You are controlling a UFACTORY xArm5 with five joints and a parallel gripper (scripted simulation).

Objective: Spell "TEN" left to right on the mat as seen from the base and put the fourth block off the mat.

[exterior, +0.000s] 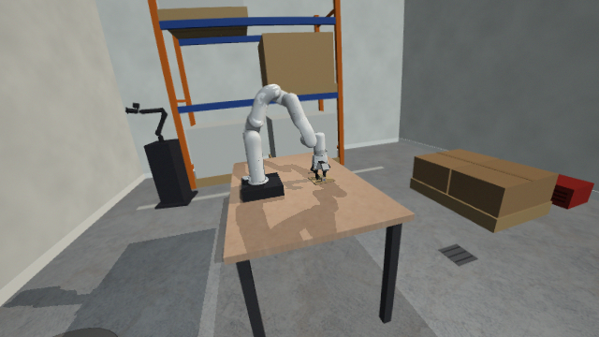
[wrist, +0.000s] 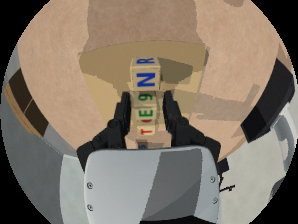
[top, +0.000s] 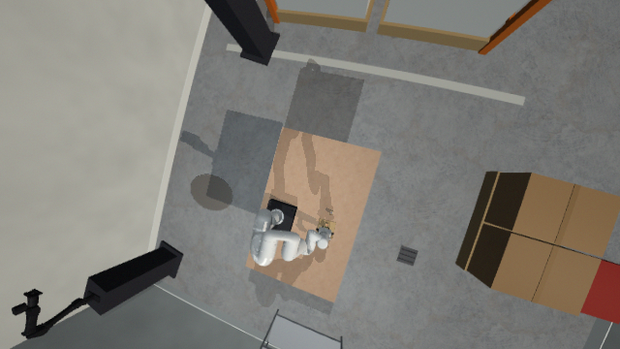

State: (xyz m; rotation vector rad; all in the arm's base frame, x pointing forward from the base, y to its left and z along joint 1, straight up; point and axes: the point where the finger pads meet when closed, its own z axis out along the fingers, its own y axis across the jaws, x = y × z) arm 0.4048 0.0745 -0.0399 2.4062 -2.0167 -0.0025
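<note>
Now: the tan mat 20 mm below my hand.
</note>
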